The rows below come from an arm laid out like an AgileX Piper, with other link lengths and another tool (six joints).
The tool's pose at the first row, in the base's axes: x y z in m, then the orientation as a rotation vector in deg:
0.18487 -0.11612 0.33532 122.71 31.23 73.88
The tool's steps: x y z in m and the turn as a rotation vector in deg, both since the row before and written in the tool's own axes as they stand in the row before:
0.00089 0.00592 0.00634 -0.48 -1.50 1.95
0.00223 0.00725 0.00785 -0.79 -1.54 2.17
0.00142 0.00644 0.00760 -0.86 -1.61 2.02
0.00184 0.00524 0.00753 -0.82 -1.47 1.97
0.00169 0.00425 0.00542 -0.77 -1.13 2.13
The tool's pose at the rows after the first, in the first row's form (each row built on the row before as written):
0.19122 -0.12170 0.33746 124.14 28.28 73.22
0.19938 -0.12824 0.34059 125.39 24.84 72.59
0.20665 -0.13491 0.34257 126.49 21.47 71.76
0.21384 -0.14073 0.34397 127.46 18.22 71.04
0.21902 -0.14536 0.34541 128.30 14.95 70.77

